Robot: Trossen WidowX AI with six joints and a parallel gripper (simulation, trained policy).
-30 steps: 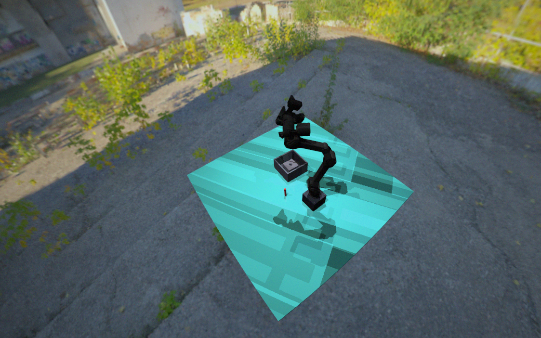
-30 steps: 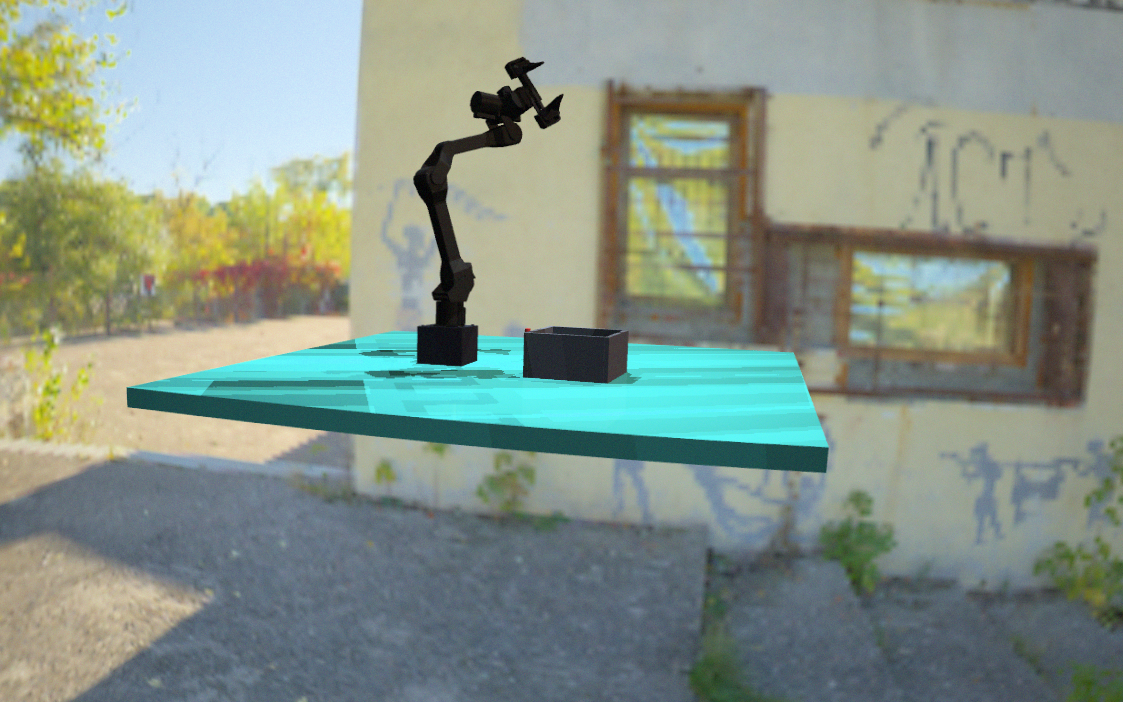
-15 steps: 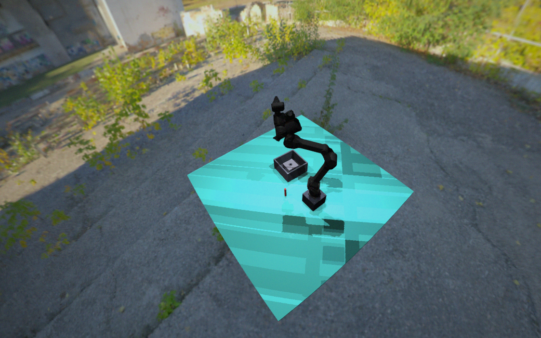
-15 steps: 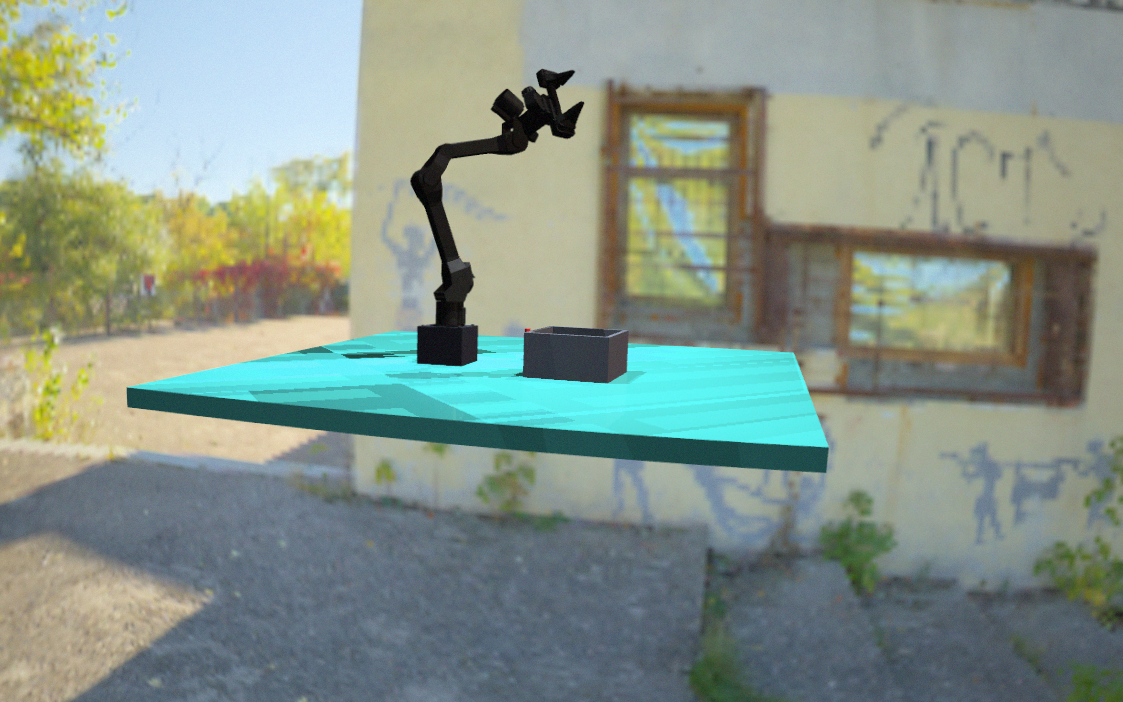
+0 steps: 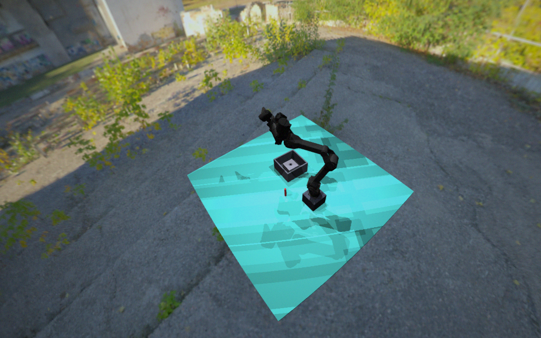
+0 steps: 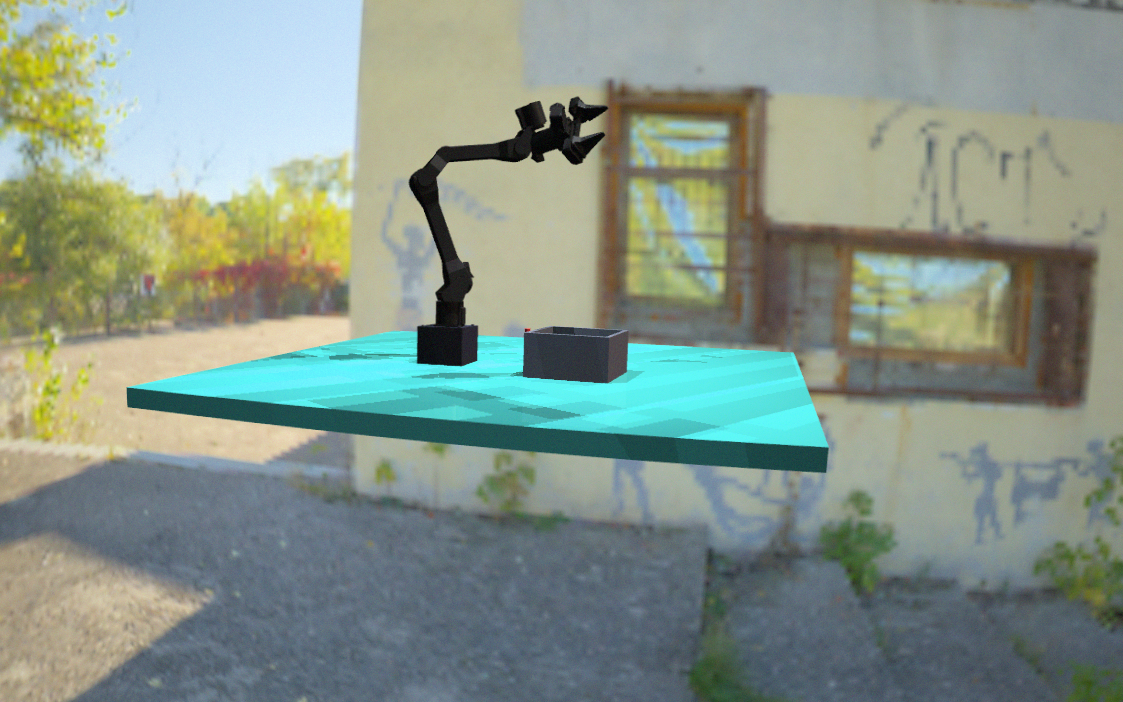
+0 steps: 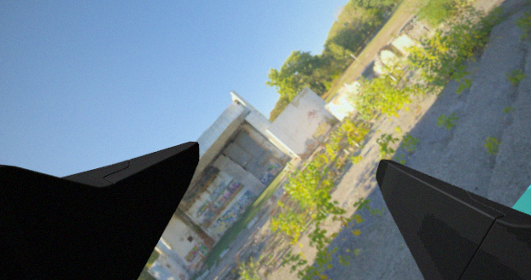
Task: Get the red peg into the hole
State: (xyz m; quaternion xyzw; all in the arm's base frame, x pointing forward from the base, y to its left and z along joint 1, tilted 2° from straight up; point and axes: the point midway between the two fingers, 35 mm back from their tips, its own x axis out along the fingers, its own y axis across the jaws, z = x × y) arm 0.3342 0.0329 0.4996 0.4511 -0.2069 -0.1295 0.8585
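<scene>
Right now the red peg is 56 cm below my gripper tip, 18 cm behind it and 7 cm to the left of it. From my gripper tip the other things lie so: dark box 57 cm below, 14 cm to the right, 4 cm behind; then plate 55 cm below, 14 cm to the right, 4 cm behind.
</scene>
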